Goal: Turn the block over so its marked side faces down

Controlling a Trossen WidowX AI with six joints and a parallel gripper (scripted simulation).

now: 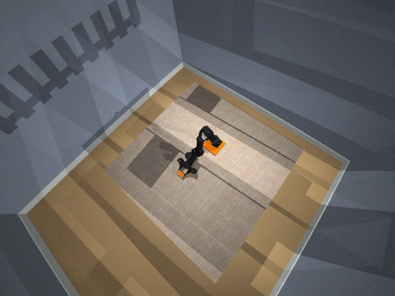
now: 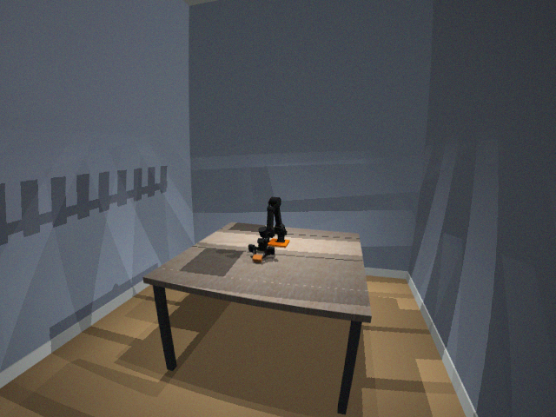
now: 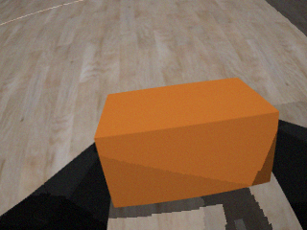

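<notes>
Right now my gripper tip is 1 cm above the orange block.
</notes>
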